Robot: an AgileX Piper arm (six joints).
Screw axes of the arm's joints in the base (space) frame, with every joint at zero. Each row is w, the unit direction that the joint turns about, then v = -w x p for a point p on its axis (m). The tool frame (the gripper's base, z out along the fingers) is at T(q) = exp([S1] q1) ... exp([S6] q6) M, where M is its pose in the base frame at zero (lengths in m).
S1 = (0, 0, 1, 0, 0, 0)
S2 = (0, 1, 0, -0.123, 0, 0)
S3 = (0, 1, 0, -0.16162, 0, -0.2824)
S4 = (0.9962, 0, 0.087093, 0, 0.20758, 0)
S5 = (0, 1, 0, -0.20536, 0, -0.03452)
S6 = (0.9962, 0, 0.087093, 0, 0.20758, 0)
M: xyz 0.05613 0 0.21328 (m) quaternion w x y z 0.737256 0 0.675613 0
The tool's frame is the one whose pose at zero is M.
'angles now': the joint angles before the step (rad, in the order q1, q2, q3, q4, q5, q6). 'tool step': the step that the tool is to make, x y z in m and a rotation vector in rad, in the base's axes. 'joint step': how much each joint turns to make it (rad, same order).
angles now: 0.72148, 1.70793, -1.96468, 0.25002, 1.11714, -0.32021
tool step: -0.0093, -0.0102, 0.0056, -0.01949, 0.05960, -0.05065
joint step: 0.00041, -0.02868, -0.00063, -0.02821, 0.07135, 0.08234
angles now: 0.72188, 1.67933, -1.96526, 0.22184, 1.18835, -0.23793
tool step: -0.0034, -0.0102, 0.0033, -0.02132, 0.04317, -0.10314
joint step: 0.00021, -0.01992, -0.00067, -0.06887, 0.04721, 0.11884
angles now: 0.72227, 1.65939, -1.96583, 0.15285, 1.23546, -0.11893
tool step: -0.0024, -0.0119, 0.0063, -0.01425, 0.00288, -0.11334
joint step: 0.00036, -0.02491, -0.00030, -0.08797, 0.02560, 0.11004
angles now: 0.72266, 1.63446, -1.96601, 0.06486, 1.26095, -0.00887
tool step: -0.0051, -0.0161, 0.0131, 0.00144, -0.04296, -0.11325
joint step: 0.00045, -0.04136, 0.00005, -0.10208, 0.00683, 0.09582
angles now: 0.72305, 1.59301, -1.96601, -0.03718, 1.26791, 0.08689
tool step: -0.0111, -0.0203, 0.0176, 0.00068, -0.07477, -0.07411
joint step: 0.00010, -0.06178, 0.00795, -0.09134, 0.00082, 0.04475
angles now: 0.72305, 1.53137, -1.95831, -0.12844, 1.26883, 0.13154
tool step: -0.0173, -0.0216, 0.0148, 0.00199, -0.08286, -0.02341
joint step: -0.00002, -0.08655, 0.04512, -0.05666, -0.02286, -0.00372
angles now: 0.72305, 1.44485, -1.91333, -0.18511, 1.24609, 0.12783
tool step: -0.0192, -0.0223, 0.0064, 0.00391, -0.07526, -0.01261
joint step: -0.00338, -0.10572, 0.09233, -0.04180, -0.04825, -0.00788
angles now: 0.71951, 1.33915, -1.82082, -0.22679, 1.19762, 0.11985
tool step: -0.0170, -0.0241, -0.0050, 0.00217, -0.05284, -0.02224
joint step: -0.02564, -0.11697, 0.13482, -0.02348, -0.06254, -0.00610
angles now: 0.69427, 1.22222, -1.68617, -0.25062, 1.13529, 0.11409
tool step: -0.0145, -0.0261, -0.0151, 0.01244, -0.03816, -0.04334
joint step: -0.06030, -0.12562, 0.16703, -0.00267, -0.08200, -0.00131
